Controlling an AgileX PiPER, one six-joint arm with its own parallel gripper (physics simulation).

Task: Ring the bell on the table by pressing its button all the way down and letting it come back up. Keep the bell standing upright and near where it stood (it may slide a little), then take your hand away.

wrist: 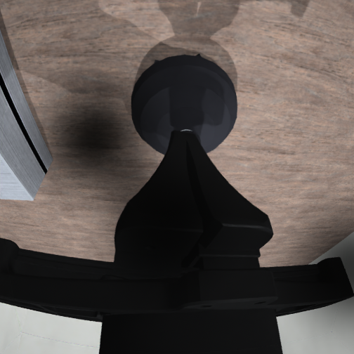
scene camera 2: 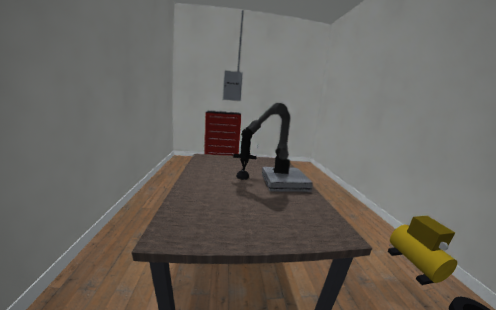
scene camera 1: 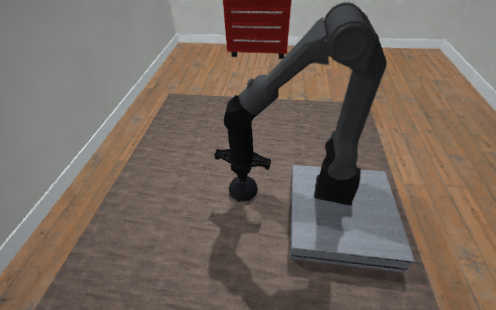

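Dark domed bell [wrist: 181, 92] in sight. My gripper [scene camera 1: 243, 179], also [wrist: 180, 144].
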